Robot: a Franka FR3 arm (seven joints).
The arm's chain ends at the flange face. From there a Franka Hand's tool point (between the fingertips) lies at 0.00 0.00 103.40 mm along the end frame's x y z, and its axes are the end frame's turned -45 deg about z.
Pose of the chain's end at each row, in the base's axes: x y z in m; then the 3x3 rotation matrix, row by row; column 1 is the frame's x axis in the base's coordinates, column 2 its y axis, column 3 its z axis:
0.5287 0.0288 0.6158; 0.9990 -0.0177 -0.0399; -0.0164 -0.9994 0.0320; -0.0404 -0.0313 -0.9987
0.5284 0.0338 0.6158; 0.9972 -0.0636 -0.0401; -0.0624 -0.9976 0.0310; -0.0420 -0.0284 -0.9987
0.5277 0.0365 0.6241; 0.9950 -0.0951 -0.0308; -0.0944 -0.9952 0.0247; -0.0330 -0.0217 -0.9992
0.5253 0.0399 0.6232; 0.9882 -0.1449 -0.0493; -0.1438 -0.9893 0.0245; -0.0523 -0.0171 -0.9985
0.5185 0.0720 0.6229; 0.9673 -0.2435 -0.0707; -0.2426 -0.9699 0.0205; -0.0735 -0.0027 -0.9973
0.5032 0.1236 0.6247; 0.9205 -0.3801 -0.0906; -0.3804 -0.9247 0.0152; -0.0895 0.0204 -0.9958
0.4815 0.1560 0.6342; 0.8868 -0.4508 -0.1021; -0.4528 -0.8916 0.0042; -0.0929 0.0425 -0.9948
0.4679 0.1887 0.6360; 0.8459 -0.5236 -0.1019; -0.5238 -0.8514 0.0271; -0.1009 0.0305 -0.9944
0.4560 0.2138 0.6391; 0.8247 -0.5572 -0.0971; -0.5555 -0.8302 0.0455; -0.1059 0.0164 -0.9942
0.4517 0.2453 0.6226; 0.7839 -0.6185 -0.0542; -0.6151 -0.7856 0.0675; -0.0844 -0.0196 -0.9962
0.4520 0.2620 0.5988; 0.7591 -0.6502 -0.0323; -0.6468 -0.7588 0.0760; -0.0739 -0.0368 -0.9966
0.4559 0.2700 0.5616; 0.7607 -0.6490 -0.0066; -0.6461 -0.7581 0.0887; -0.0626 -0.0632 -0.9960
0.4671 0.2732 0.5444; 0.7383 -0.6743 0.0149; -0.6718 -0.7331 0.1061; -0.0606 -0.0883 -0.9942
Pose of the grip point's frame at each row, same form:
0.5246 0.0321 0.5125; 0.7189 0.6939 -0.0399; 0.6951 -0.7183 0.0320; -0.0064 -0.0507 -0.9987
0.5243 0.0370 0.5125; 0.7501 0.6602 -0.0401; 0.6613 -0.7495 0.0310; -0.0096 -0.0498 -0.9987
0.5245 0.0391 0.5208; 0.7708 0.6363 -0.0308; 0.6370 -0.7705 0.0247; -0.0080 -0.0387 -0.9992
0.5202 0.0424 0.5200; 0.8012 0.5963 -0.0493; 0.5979 -0.8012 0.0245; -0.0249 -0.0491 -0.9985
0.5112 0.0741 0.5198; 0.8562 0.5118 -0.0707; 0.5143 -0.8574 0.0205; -0.0501 -0.0539 -0.9973
0.4938 0.1252 0.5217; 0.9197 0.3821 -0.0906; 0.3849 -0.9228 0.0152; -0.0777 -0.0489 -0.9958
0.4709 0.1564 0.5313; 0.9458 0.3083 -0.1021; 0.3103 -0.9506 0.0042; -0.0957 -0.0356 -0.9948
0.4574 0.1915 0.5332; 0.9684 0.2279 -0.1019; 0.2316 -0.9724 0.0271; -0.0929 -0.0498 -0.9944
0.4460 0.2185 0.5363; 0.9772 0.1892 -0.0971; 0.1942 -0.9798 0.0455; -0.0865 -0.0633 -0.9942
0.4461 0.2523 0.5196; 0.9916 0.1170 -0.0542; 0.1206 -0.9904 0.0675; -0.0458 -0.0735 -0.9962
0.4487 0.2699 0.4958; 0.9965 0.0770 -0.0323; 0.0792 -0.9939 0.0760; -0.0262 -0.0783 -0.9966
0.4552 0.2792 0.4586; 0.9968 0.0790 -0.0066; 0.0792 -0.9929 0.0887; 0.0004 -0.0890 -0.9960
0.4686 0.2842 0.4416; 0.9989 0.0453 0.0149; 0.0433 -0.9934 0.1061; 0.0196 -0.1053 -0.9942

